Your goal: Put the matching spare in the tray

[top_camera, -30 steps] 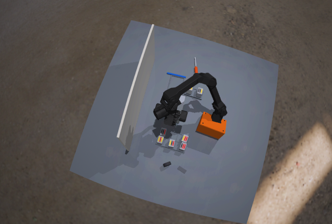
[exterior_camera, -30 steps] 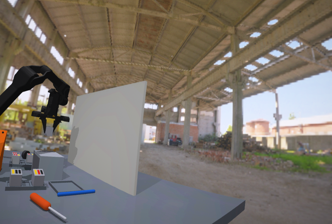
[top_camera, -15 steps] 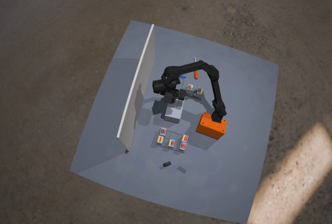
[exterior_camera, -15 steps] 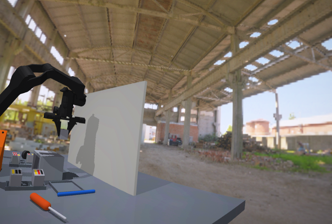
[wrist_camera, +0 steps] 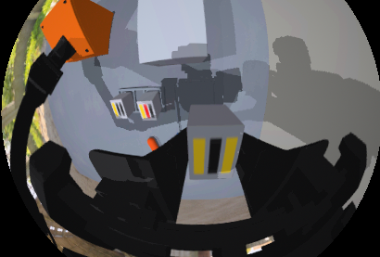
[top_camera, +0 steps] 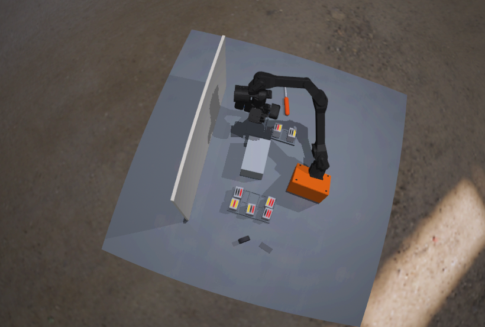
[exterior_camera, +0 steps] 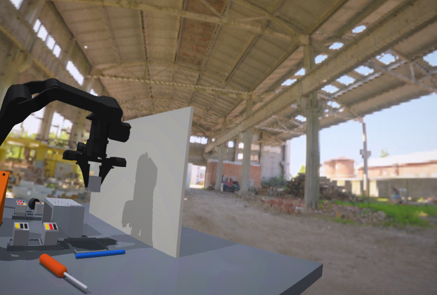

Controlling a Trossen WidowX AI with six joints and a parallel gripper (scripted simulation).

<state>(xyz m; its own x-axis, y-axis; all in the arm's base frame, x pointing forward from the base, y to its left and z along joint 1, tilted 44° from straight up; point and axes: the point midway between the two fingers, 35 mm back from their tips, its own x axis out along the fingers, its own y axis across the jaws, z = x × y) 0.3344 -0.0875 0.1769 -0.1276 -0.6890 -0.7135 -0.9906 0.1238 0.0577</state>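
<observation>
My gripper tip is 170 mm above the dark tray, 30 mm to the left of it and 10 mm past it. The rest, counted from my gripper tip: white panel 200 mm ahead, 150 mm to the left, 50 mm above; then blue pen 160 mm below, 100 mm to the right; then grey spare 20 mm above.
</observation>
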